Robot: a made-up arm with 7 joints.
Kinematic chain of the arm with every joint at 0, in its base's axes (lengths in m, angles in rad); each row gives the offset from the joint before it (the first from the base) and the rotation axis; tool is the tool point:
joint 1: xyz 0 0.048 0 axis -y
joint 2: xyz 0 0.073 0 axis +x
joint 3: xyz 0 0 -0.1 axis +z
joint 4: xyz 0 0 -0.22 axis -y
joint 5: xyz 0 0 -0.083 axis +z
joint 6: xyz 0 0 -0.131 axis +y
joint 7: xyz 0 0 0 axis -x
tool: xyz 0 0 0
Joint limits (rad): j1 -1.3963..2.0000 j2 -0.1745..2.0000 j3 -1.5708..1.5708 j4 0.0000..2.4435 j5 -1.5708..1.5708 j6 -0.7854..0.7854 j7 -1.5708..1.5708
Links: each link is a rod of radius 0.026 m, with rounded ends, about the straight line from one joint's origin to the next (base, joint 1, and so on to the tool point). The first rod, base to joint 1, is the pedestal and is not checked.
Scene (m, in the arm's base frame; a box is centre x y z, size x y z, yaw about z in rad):
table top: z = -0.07
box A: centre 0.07 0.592 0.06 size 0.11 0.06 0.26 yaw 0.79
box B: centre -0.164 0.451 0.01 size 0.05 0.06 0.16 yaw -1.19
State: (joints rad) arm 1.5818 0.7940 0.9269 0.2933 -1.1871 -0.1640 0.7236
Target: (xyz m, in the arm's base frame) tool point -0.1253 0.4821 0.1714
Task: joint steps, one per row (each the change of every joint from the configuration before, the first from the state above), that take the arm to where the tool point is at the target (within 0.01 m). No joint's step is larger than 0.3 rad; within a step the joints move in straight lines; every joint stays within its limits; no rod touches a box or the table.
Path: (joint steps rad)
1: -0.0268 0.0896 -0.2551 0.2555 -0.0875 -0.2071 -0.2133
2: -0.0269 0.0897 -0.2551 0.2555 -0.0875 -0.2072 -0.2132
3: -0.0268 0.0896 -0.2551 0.2556 -0.0875 -0.2071 -0.2133
4: -0.0205 0.0864 0.0293 0.2497 -0.0303 0.0668 -0.0100
5: -0.0205 0.0863 0.0293 0.2497 -0.0303 0.0669 -0.0100
6: -0.0205 0.0863 0.0294 0.2498 -0.0303 0.0668 -0.0100
7: -0.0205 0.0863 0.0293 0.2497 -0.0303 0.0668 -0.0100
8: -0.0011 0.0576 0.1648 -0.2295 0.1279 0.1181 0.2266
9: -0.0010 0.0576 0.1649 -0.2295 0.1279 0.1180 0.2266
10: -0.0010 0.0576 0.1648 -0.2295 0.1279 0.1180 0.2266

